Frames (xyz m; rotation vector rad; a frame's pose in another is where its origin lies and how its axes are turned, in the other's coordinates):
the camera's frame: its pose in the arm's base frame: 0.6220 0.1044 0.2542 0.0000 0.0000 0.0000
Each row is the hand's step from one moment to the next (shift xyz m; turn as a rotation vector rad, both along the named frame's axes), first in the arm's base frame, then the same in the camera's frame.
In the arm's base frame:
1: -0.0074 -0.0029 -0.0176 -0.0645 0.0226 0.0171
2: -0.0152 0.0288 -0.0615 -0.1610 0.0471 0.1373
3: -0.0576 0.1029 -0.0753 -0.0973 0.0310 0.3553
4: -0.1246 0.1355 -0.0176 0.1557 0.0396 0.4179
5: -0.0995 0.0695 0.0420 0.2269 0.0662 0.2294
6: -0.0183 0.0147 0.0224 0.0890 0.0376 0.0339
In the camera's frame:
1: -0.0074 -0.0029 -0.0176 -0.0645 0.0226 0.0171
2: -0.0152 0.0288 -0.0615 -0.1610 0.0471 0.1373
3: -0.0576 0.1029 -0.0753 -0.0973 0.0310 0.3553
4: -0.1246 0.1355 -0.0176 0.1557 0.0396 0.4179
5: -0.0995 0.0695 0.0420 0.2269 0.0662 0.2294
6: -0.0183 0.0147 0.0224 0.0890 0.0376 0.0339

